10 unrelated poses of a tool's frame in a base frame.
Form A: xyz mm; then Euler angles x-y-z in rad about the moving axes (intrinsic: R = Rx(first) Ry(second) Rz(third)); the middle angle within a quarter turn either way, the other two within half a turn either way.
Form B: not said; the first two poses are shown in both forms.
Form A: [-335 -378 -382 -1.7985 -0.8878 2.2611]
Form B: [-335 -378 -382 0.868 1.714 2.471]
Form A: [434 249 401 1.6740 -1.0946 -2.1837]
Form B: [434 249 401 -0.705 1.618 -2.668]
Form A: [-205 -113 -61 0.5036 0.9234 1.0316]
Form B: [-205 -113 -61 1.636 1.014 -0.350]
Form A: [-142 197 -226 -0.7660 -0.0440 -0.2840]
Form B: [-142 197 -226 -1.900 0.767 1.634]
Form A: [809 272 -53 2.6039 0.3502 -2.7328]
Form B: [809 272 -53 -0.640 2.509 -0.951]
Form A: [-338 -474 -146 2.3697 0.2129 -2.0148]
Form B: [-338 -474 -146 -0.230 2.347 -1.270]
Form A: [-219 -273 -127 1.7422 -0.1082 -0.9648]
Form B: [-219 -273 -127 0.587 1.741 -1.681]
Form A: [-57 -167 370 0.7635 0.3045 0.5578]
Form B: [-57 -167 370 1.825 0.810 -1.144]
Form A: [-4 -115 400 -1.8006 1.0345 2.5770]
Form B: [-4 -115 400 0.808 1.687 0.525]
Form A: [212 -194 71 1.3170 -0.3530 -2.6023]
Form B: [212 -194 71 -0.942 1.333 -1.934]
